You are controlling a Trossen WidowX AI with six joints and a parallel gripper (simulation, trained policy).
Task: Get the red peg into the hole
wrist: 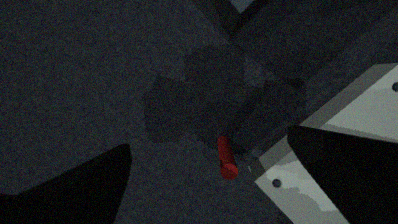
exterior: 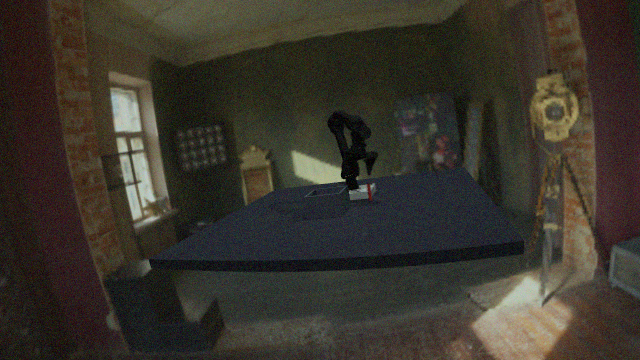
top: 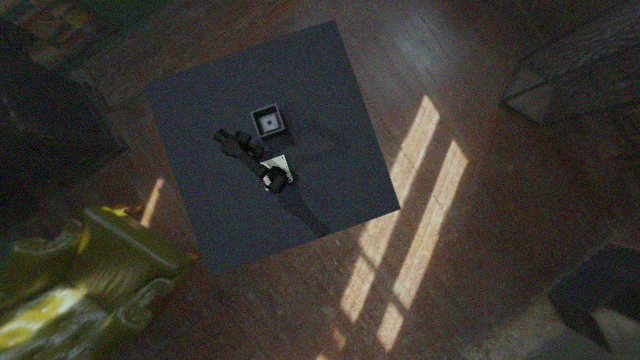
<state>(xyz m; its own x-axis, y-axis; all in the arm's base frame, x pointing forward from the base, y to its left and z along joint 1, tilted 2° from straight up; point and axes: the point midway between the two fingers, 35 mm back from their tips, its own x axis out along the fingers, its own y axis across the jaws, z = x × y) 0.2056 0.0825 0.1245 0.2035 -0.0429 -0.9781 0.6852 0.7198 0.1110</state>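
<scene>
My gripper tip is now 40 mm past the red peg, 20 mm to the right of it and 90 mm above it. Round my gripper tip: plate (110 mm ahead, 160 mm to the right, 80 mm below); then grey box (110 mm ahead, 160 mm to the right, 100 mm below).
</scene>
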